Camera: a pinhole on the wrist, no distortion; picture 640 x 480 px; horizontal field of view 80.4 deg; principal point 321.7 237.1 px. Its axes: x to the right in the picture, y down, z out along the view. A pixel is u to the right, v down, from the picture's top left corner.
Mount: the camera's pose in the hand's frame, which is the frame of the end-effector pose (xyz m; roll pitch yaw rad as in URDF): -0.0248 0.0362 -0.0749 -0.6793 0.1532 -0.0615
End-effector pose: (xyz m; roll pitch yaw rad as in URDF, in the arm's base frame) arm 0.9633 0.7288 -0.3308 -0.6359 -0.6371 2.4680
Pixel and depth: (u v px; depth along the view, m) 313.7 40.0 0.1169
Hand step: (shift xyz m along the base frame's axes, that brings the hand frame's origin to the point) -0.0437 -0.0685 0.0016
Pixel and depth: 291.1 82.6 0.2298
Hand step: -0.0806 -0.1689 0.0530
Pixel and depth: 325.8 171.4 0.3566
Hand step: -0.1853 -0.2470 0.0764
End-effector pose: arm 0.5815 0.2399 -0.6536 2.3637 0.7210 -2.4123
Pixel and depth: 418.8 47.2 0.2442
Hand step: -0.1386 0.1290 -0.1032
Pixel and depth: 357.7 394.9 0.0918
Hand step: -0.0950 0.0045 0.0827
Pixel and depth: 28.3 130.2 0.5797
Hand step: -0.0983 0.7029 0.1094
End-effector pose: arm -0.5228 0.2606 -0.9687 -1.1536 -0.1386 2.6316
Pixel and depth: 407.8 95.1 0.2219
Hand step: -0.1432 -0.1152 -0.0307
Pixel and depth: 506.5 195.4 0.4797
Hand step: -0.4468 -0.1840 -0.0956
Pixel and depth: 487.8 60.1 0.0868
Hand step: -0.0462 -0.0119 -0.0422
